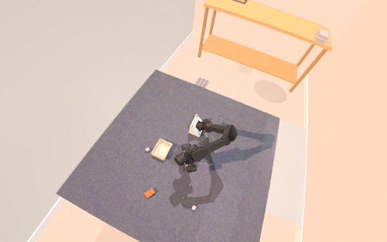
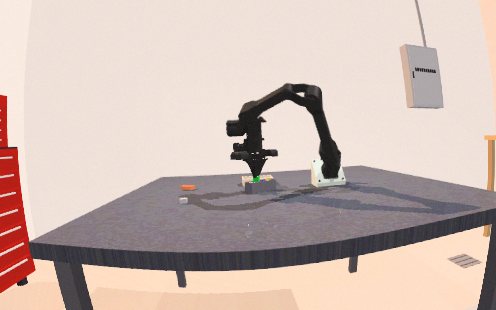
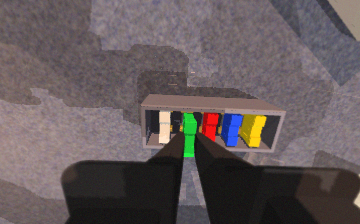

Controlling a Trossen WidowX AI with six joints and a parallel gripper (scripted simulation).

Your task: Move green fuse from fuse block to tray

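Now: the tray 10 mm behind my gripper tip, 210 mm to the right of it and 50 mm below it. The rest, counted from my gripper tip: orange block 290 mm ahead, 140 mm to the right, 50 mm below; then green fuse 10 mm below.
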